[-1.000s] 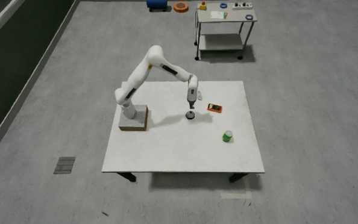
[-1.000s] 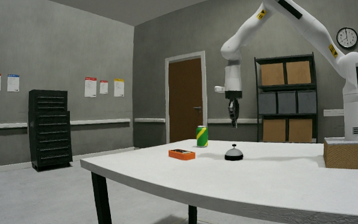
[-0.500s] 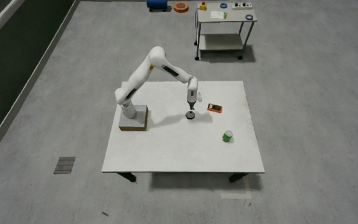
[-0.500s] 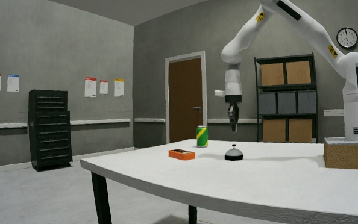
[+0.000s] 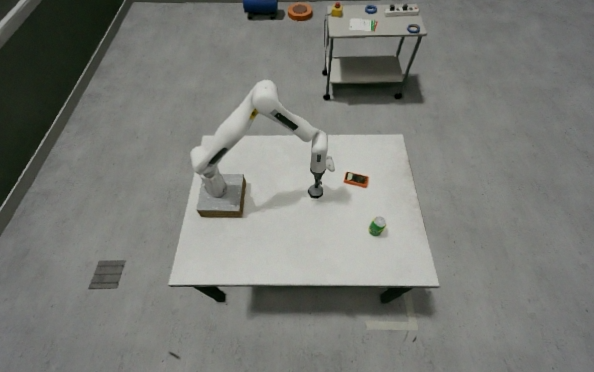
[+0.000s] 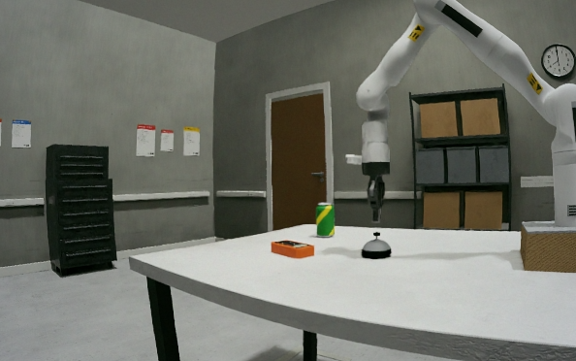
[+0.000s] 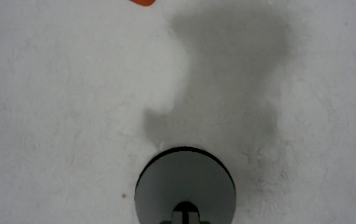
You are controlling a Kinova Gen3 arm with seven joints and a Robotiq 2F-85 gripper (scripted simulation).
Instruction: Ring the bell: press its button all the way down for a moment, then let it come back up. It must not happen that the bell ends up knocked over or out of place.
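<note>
Now: hand 5 cm above the bell button. The rest, counted from my hand: orange flat box: 22 cm ahead, 9 cm to the left, 9 cm below; then bell: 7 cm below; then yellow can: 31 cm ahead, 21 cm to the right, 5 cm below.
</note>
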